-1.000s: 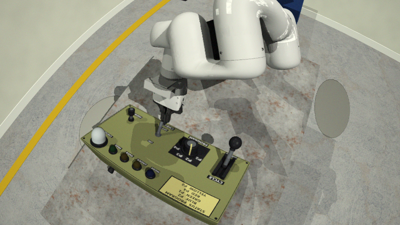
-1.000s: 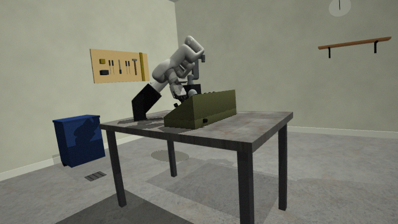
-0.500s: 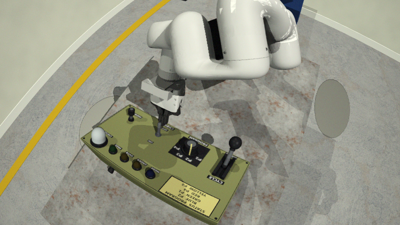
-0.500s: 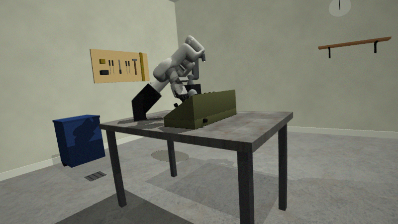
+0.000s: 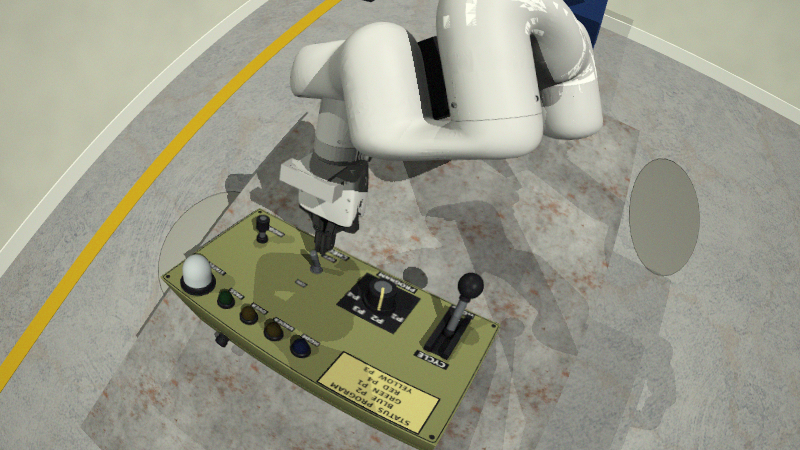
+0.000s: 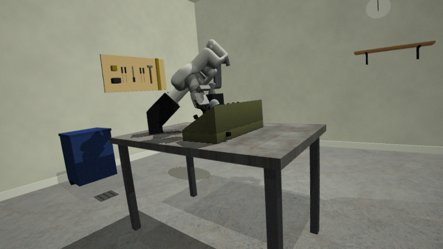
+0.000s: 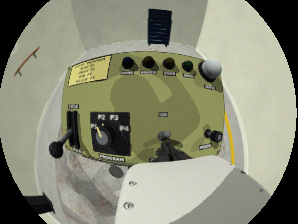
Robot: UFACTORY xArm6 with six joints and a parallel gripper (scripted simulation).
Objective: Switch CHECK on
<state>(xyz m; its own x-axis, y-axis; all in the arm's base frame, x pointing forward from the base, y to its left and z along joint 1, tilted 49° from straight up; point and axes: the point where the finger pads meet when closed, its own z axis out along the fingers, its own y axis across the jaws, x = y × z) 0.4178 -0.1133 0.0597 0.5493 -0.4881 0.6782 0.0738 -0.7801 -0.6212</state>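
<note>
Right now the grey toggle lever is 30 mm ahead of my hand and 20 mm below it. From my hand the other things lie so: program dial: 130 mm to the left, 30 mm ahead, 20 mm below; then olive console: 70 mm to the left, 60 mm ahead, 40 mm below; then ball-topped cycle lever: 240 mm to the left, 20 mm behind, 10 mm below.
</note>
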